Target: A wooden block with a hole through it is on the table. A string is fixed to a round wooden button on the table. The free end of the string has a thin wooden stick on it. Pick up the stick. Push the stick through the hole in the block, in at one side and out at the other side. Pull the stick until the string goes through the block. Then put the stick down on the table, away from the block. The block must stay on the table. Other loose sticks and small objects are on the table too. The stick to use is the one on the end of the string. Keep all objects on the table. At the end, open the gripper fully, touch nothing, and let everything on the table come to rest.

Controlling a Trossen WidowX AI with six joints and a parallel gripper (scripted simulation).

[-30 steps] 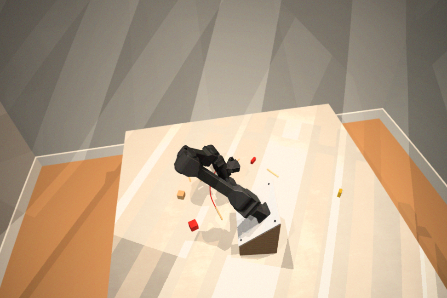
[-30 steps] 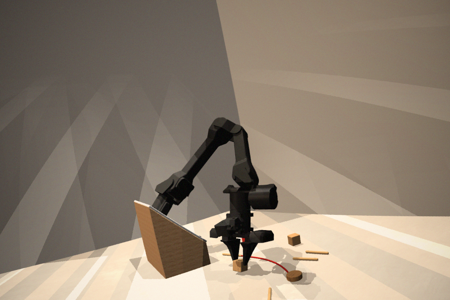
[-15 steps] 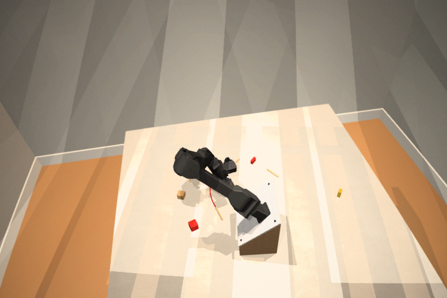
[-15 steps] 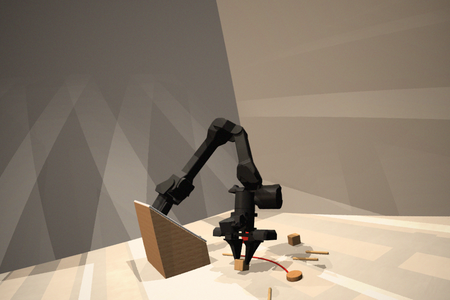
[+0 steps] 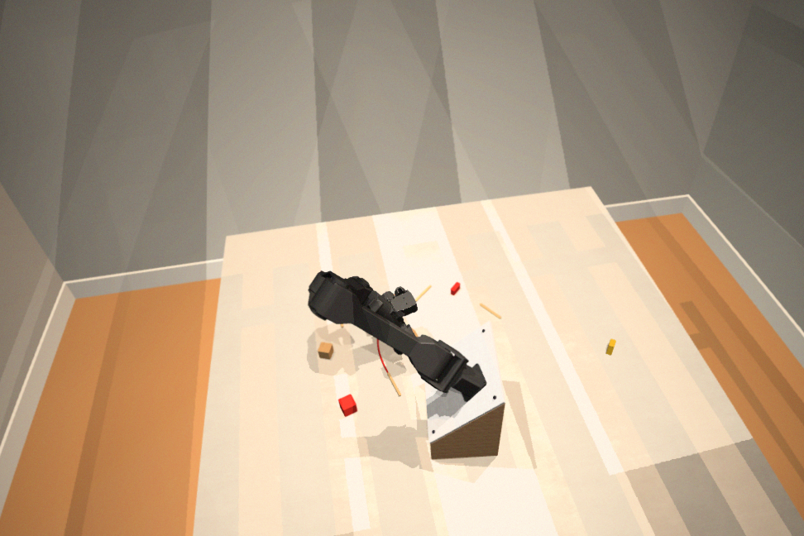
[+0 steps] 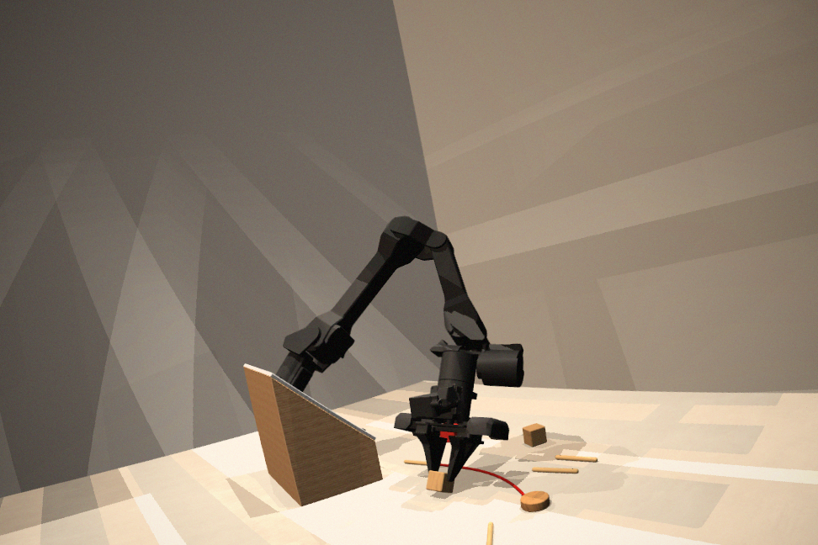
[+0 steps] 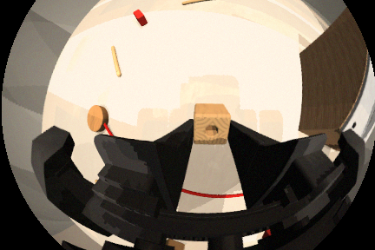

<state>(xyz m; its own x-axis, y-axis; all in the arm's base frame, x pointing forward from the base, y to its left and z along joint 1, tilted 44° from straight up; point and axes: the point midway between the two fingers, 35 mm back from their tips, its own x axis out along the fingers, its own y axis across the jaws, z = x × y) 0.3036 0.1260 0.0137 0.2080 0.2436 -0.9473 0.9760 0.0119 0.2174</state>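
Right now my gripper tip is 120 mm past the thin wooden stick, 70 mm to the right of it and 20 mm above it. From my gripper tip the other things lie so: plain wooden cube (10 mm ahead, 230 mm to the left, 10 mm below); round wooden button (160 mm ahead, 30 mm to the left, 20 mm below); small red piece (150 mm ahead, 170 mm to the right, 10 mm below).
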